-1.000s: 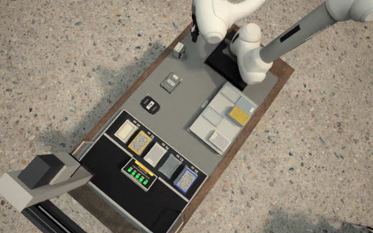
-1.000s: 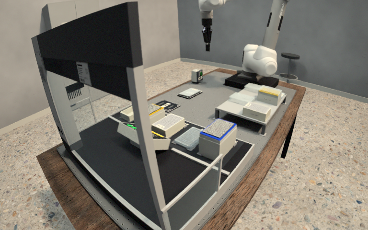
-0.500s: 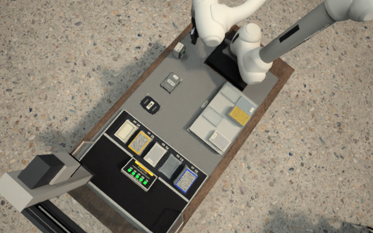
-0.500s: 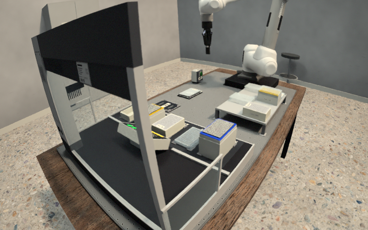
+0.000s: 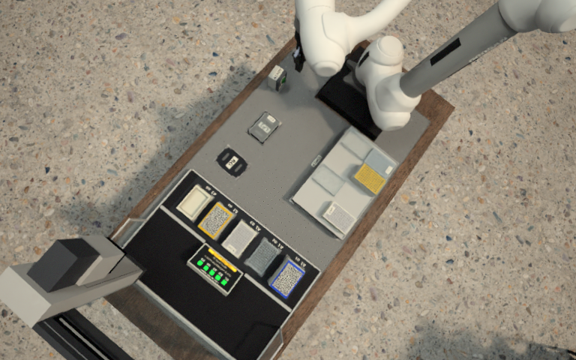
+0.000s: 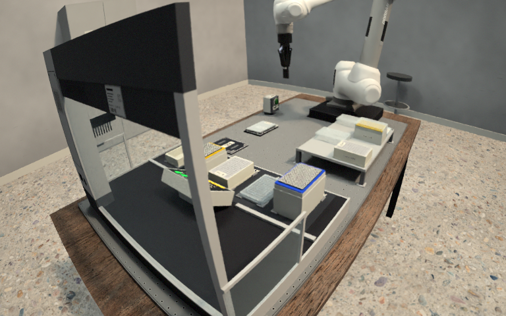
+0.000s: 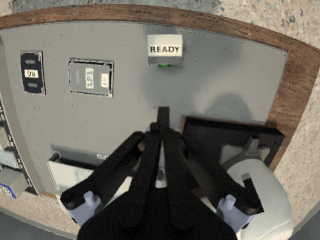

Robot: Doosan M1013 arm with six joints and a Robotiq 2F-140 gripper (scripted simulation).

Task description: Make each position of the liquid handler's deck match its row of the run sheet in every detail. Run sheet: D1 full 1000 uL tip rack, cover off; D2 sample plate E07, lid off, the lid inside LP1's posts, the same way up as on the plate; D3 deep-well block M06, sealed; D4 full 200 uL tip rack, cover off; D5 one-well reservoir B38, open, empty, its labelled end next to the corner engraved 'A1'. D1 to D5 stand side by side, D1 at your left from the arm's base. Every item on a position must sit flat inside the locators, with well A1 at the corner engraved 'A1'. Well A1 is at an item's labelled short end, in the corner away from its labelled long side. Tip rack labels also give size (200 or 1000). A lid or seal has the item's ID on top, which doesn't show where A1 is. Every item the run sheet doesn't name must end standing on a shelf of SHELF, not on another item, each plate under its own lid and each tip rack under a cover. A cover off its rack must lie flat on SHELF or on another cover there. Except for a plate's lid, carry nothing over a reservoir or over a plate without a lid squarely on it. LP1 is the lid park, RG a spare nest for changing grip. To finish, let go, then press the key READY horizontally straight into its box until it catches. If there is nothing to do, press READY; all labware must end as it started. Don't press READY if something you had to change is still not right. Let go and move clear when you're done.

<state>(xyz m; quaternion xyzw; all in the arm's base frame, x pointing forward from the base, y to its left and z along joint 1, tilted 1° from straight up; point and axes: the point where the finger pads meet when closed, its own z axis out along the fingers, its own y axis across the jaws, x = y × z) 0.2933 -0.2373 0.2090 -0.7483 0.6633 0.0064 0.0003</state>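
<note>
Now: hand 190 mm above the ready key box, 80 mm to the left of it and 10 mm short of it. Also, from my hand: shelf 460 mm to the left, 200 mm below, 200 mm ahead; spare nest RG 460 mm ahead, 250 mm below, 10 mm to the right; clear lid 240 mm below, 230 mm ahead.
</note>
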